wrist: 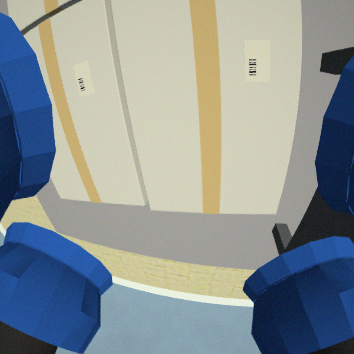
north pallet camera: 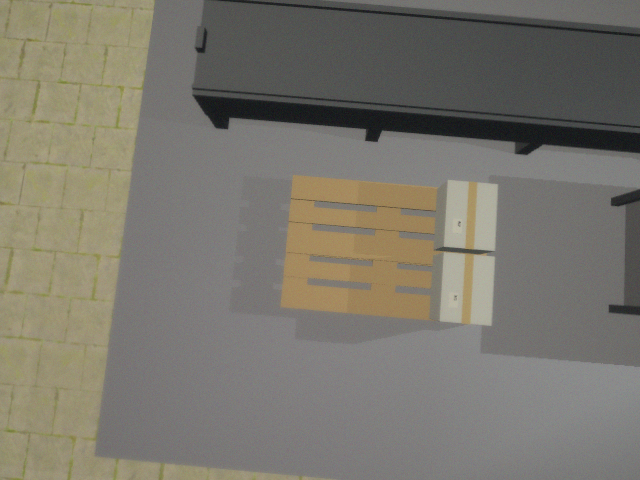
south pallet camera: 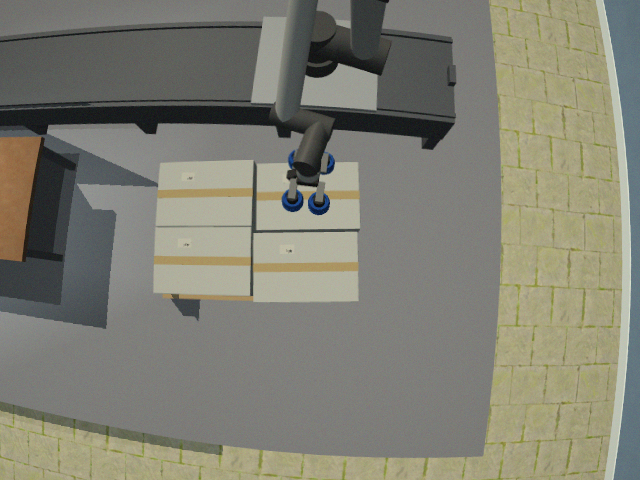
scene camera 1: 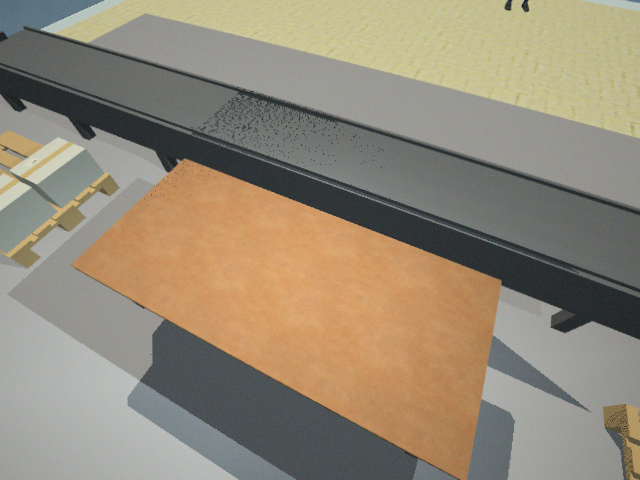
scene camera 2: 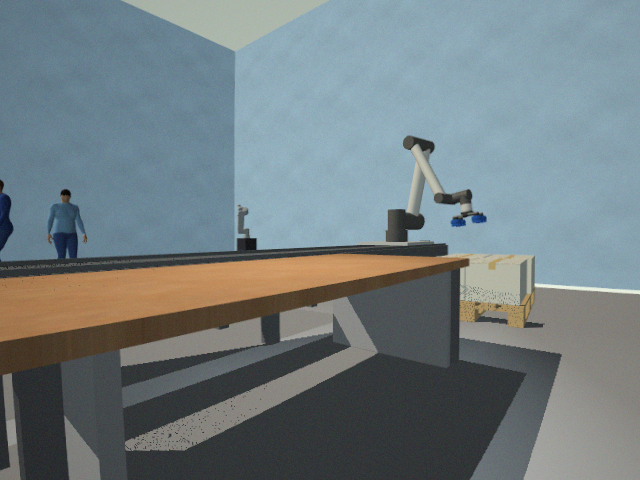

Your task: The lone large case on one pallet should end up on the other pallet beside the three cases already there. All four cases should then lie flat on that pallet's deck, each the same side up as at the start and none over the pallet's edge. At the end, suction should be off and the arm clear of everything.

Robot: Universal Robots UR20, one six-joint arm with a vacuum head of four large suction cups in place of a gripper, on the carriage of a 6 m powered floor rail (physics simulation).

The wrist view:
suction head: 58, 284
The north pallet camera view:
pallet: 385, 249
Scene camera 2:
pallet: 468, 311
